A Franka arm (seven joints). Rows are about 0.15 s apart.
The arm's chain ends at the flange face. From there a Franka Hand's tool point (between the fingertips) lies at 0.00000 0.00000 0.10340 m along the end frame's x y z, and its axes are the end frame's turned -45 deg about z.
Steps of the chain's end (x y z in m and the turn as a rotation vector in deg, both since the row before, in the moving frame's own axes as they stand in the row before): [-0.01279, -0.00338, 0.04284, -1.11, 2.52, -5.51]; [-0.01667, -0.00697, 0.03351, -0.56, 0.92, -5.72]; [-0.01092, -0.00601, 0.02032, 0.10, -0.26, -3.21]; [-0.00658, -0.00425, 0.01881, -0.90, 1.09, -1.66]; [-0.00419, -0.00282, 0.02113, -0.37, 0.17, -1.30]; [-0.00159, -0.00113, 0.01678, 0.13, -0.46, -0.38]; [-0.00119, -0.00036, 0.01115, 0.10, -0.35, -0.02]
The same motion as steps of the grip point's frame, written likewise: [-0.00464, -0.00690, 0.04272, -2.57, 1.00, -5.51]; [-0.00631, -0.01485, 0.03349, -1.05, 0.25, -5.72]; [-0.00369, -0.01242, 0.02032, 0.25, -0.11, -3.21]; [-0.00137, -0.00512, 0.01878, -1.41, 0.13, -1.66]; [-0.00122, -0.00426, 0.02113, -0.38, -0.14, -1.30]; [-0.00075, -0.00267, 0.01678, 0.42, -0.23, -0.38]; [-0.00091, -0.00167, 0.01115, 0.32, -0.18, -0.02]
